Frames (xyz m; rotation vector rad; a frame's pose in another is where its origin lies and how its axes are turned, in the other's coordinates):
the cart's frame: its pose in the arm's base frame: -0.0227 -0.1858 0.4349 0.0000 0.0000 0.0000
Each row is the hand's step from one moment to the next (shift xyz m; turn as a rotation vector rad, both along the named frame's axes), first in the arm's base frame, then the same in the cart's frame.
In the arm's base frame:
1: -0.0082 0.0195 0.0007 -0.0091 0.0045 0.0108
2: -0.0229 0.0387 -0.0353 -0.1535 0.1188 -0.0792
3: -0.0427 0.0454 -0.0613 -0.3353 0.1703 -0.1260
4: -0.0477 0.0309 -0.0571 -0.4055 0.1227 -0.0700
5: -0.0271 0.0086 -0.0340 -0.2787 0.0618 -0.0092
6: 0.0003 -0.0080 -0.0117 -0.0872 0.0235 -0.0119
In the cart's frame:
1: -0.0082 0.0195 0.0007 -0.0091 0.0045 0.0108
2: -0.0229 0.0387 -0.0353 -0.1535 0.1188 -0.0792
3: -0.0427 0.0454 -0.0613 -0.3353 0.1703 -0.1260
4: -0.0477 0.0309 -0.0571 -0.4055 0.1227 -0.0700
5: -0.0271 0.0086 -0.0340 -0.2787 0.0618 -0.0092
6: 0.0003 -0.0080 -0.0117 -0.0872 0.0235 -0.0119

